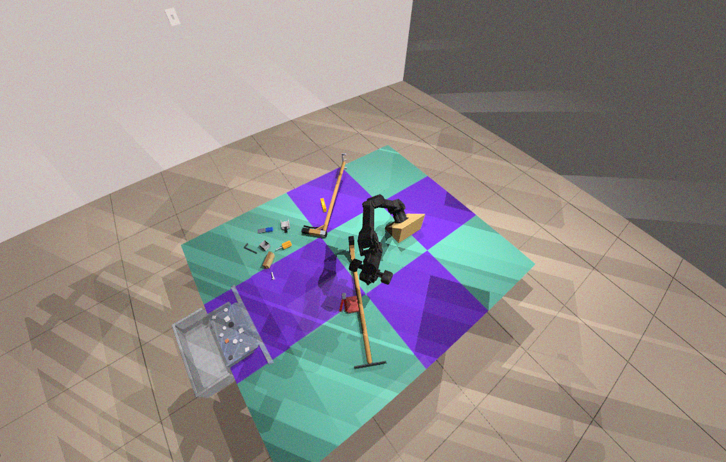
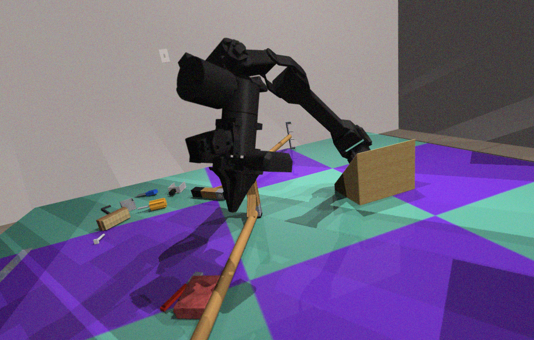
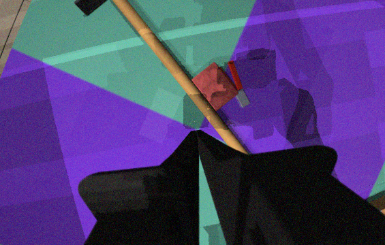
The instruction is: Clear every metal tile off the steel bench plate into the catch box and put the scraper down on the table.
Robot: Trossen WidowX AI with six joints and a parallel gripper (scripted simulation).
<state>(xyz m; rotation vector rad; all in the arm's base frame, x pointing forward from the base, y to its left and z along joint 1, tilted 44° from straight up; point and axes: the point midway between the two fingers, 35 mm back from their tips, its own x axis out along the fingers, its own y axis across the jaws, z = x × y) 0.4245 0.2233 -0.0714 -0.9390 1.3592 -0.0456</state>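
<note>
Now: the long scraper 90 mm below my gripper tip and 40 mm ahead of it. Round my gripper tip: red block: 140 mm below, 80 mm ahead, 10 mm to the right; wooden block: 480 mm to the right, 290 mm ahead, 130 mm below; orange screwdriver: 510 mm to the right, 170 mm ahead, 130 mm below.
</note>
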